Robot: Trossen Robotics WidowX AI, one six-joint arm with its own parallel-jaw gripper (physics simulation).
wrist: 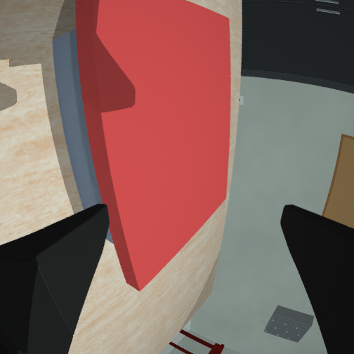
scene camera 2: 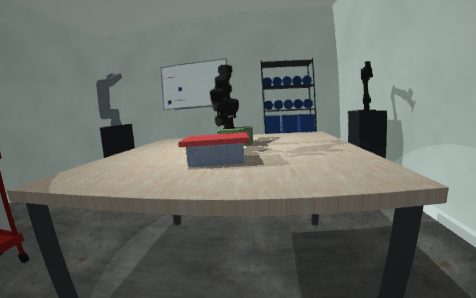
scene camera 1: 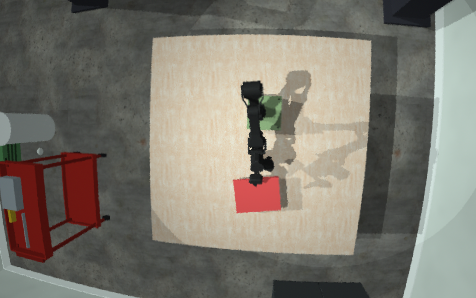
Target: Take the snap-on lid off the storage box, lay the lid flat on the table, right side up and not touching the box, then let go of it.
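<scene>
The red lid (scene camera 1: 258,196) (scene camera 2: 215,140) (wrist: 170,125) sits on top of the blue-grey storage box (scene camera 2: 215,155) (wrist: 75,120). The box stands on the wooden table (scene camera 1: 200,150) (scene camera 2: 320,180) (wrist: 25,150). My gripper (scene camera 1: 256,183) (wrist: 198,215) is open, at the arm-side edge of the lid in the overhead view. In the wrist view its fingers stand wide apart, one near the lid's side and the box wall, the other over the background. The fingertips are hidden behind the lid and box in the second scene view.
The arm's green base (scene camera 1: 274,120) (scene camera 2: 245,134) stands on the table behind the box. A red cart (scene camera 1: 45,235) stands on the floor at the left, off the table. A shelf rack (scene camera 2: 287,63) and a whiteboard (scene camera 2: 192,75) are at the far wall.
</scene>
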